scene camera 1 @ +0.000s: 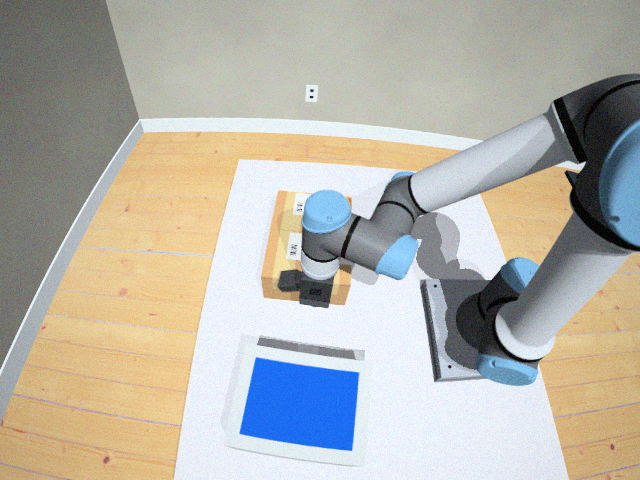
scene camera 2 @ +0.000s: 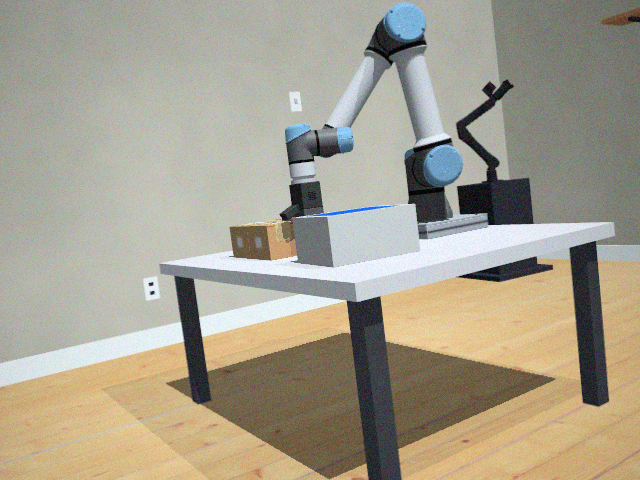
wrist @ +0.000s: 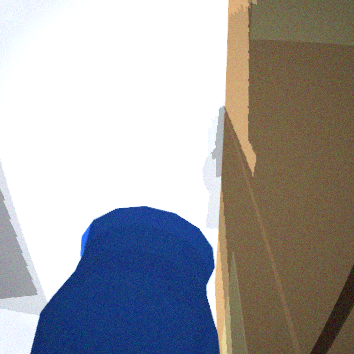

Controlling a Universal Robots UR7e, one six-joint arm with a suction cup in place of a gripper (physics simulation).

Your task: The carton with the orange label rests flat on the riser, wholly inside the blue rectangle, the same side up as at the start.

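Pixels of known places: end effector, tool point: (wrist: 145, 262); arm's base, origin of the base link: (scene camera 1: 482, 323) (scene camera 2: 429, 219).
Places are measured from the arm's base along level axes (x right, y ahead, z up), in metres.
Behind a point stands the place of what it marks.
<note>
Brown cartons (scene camera 1: 282, 224) (scene camera 2: 258, 243) @(x 0.085, y 0.561, z 0.004 m) (wrist: 298, 175) stand close together at the back of the white table (scene camera 1: 404, 429) @(x -0.263, y 0.190, z -0.045 m). A sliver of an orange label (scene camera 1: 350, 200) @(x 0.295, y 0.374, z 0.057 m) shows at their back right, beside the arm's blue cap. The white riser (scene camera 1: 294, 454) @(x -0.347, y 0.418, z 0.075 m) (scene camera 2: 356, 235) @(x -0.354, y 0.473, z 0.020 m) with the blue rectangle (scene camera 1: 299, 402) @(x -0.252, y 0.424, z 0.075 m) (scene camera 2: 351, 210) @(x -0.253, y 0.422, z 0.077 m) stands in front of them with nothing on it. My tool head (scene camera 1: 315, 292) (scene camera 2: 306, 197) is low at the cartons' near side and hides the cup in both scene views. In the wrist view the blue suction cup (wrist: 147, 263) shows against the bare table, with the carton wall just to its right and nothing on the cup.
The arm's base plate (scene camera 1: 437, 333) @(x -0.040, y 0.127, z 0.001 m) sits at the table's right side. A corner of the riser (wrist: 14, 263) shows at the left in the wrist view. A black stand (scene camera 2: 494, 200) is behind the table on the right.
</note>
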